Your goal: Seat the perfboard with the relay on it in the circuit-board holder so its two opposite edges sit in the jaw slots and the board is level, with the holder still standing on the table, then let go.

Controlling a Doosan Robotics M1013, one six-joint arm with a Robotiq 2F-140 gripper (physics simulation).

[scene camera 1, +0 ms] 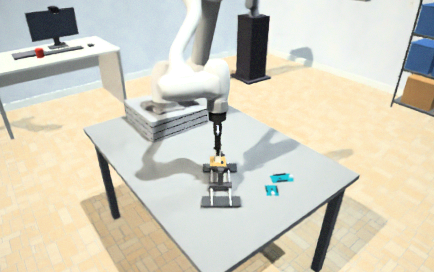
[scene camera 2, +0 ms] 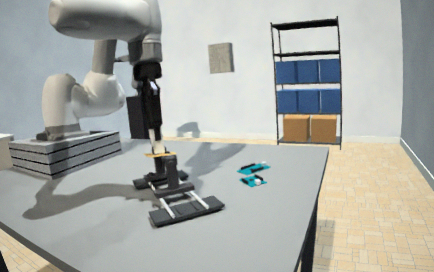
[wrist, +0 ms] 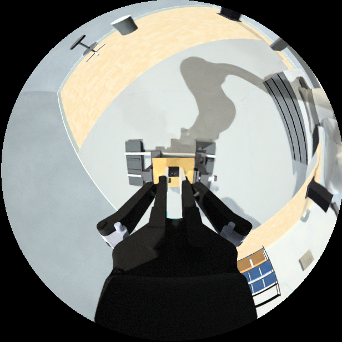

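Pixels of known places: gripper, fingertip midpoint: (scene camera 1: 217,160) (scene camera 2: 158,152); arm's base, link origin: (scene camera 1: 165,107) (scene camera 2: 63,137).
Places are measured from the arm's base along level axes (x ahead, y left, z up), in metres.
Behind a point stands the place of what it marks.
The yellow perfboard (scene camera 1: 213,162) @(y -0.076, x 0.635, z 0.002 m) (scene camera 2: 150,155) @(y -0.079, x 0.626, z -0.002 m) (wrist: 160,164) looks about level at the height of the jaw tops of the dark circuit-board holder (scene camera 1: 220,202) @(y -0.130, x 0.768, z -0.105 m) (scene camera 2: 187,212) @(y -0.138, x 0.775, z -0.104 m) (wrist: 134,150). In the wrist view its two opposite edges lie close to the two jaws; whether they sit in the slots cannot be told. The holder stands on the table with its feet flat. My gripper (scene camera 1: 218,154) @(y -0.049, x 0.627, z -0.002 m) (scene camera 2: 158,146) @(y -0.049, x 0.627, z -0.002 m) (wrist: 173,172) points down over the board, shut on the dark relay at the board's middle. The pale fingertips partly hide the relay.
Two small teal circuit boards (scene camera 1: 282,177) @(y 0.220, x 0.783, z -0.118 m) (scene camera 1: 271,190) @(y 0.112, x 0.822, z -0.118 m) (scene camera 2: 253,168) @(y 0.220, x 0.780, z -0.120 m) (scene camera 2: 254,181) @(y 0.096, x 0.836, z -0.111 m) lie on the grey table (scene camera 1: 165,195) @(y -0.297, x 0.581, z -0.120 m) (scene camera 2: 100,230) @(y -0.275, x 0.631, z -0.120 m) beside the holder. The arm's layered base block (scene camera 1: 180,124) @(y 0.024, x 0.141, z -0.062 m) (scene camera 2: 85,152) @(y 0.016, x 0.142, z -0.060 m) (wrist: 287,115) stands at the table's back.
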